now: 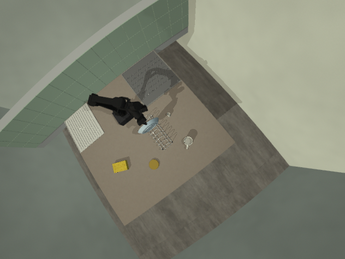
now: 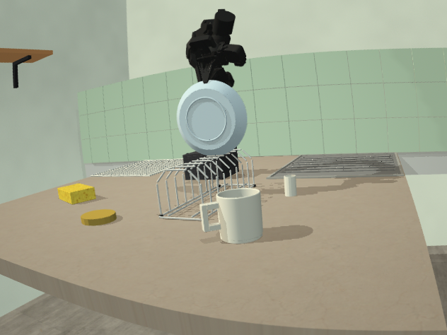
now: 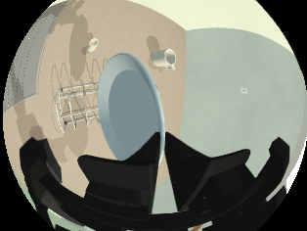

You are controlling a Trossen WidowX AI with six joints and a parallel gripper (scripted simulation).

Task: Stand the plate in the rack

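The pale blue plate is 120 mm below my hand and 20 mm ahead of it. From my hand the other things lie so: cream mug (290 mm below, 260 mm ahead, 220 mm to the left); then yellow disc (310 mm below, 300 mm ahead, 150 mm to the right); then small white cup (310 mm below, 190 mm to the left, 40 mm behind).
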